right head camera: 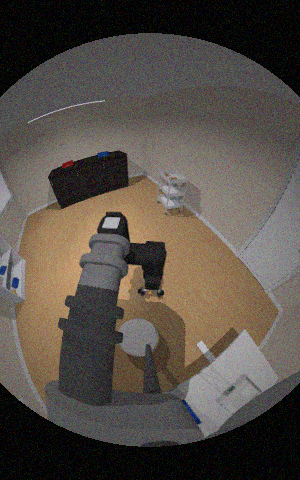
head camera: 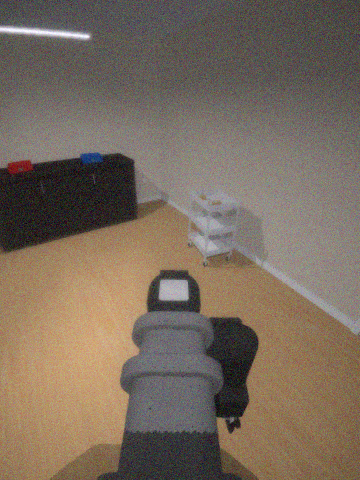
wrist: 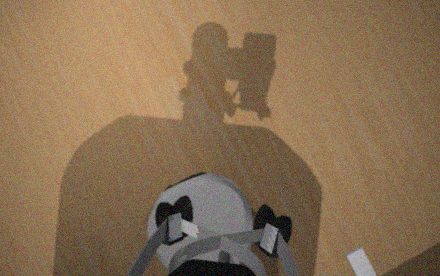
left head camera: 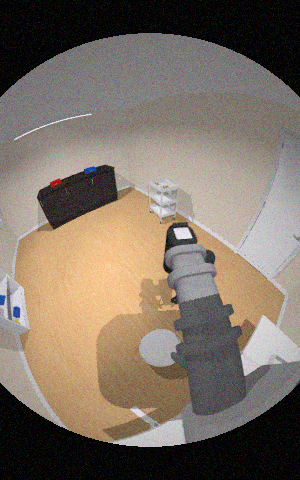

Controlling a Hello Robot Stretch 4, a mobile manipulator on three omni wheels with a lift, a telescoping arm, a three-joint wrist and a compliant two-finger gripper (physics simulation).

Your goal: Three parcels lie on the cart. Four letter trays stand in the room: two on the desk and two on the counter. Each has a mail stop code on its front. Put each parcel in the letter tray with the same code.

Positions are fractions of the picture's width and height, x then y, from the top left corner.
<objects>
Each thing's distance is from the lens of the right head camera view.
dark counter (right head camera: 0.31,0.37): 308 cm
cart (right head camera: 0.57,0.39): 254 cm
The marked spots on the cart and the dark counter are 171 cm apart.
</objects>
